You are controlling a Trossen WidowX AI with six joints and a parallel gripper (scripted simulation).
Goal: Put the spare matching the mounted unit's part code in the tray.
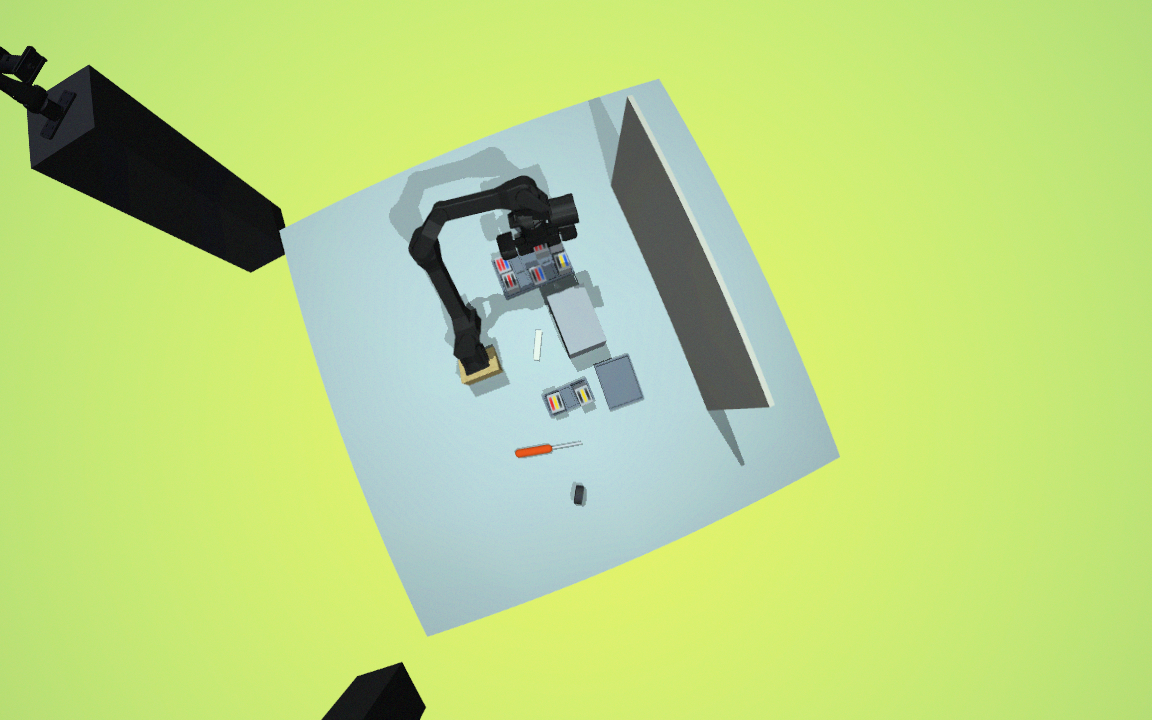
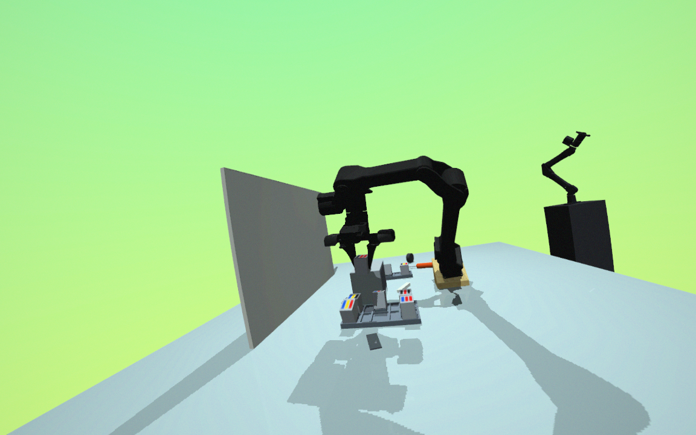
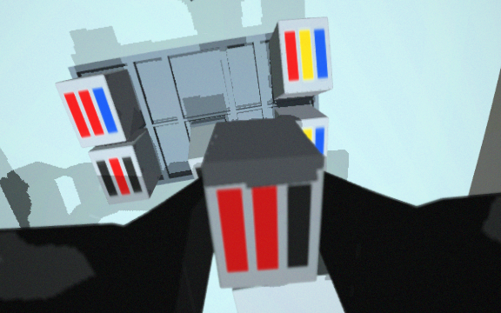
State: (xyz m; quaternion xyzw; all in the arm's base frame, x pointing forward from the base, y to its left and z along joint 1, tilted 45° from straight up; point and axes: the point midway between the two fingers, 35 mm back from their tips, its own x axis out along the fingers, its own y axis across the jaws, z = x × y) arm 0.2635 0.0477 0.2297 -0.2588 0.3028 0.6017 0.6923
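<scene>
My gripper tip is 60 mm short of the flat grey tray, 380 mm to the left of it and 130 mm above it. Also, from my gripper tip: tall pale grey box 10 mm ahead, 190 mm to the right, 90 mm below; then dark wall panel 270 mm ahead, 200 mm to the right, 90 mm above; then grey spares rack 30 mm behind, 130 mm below.
</scene>
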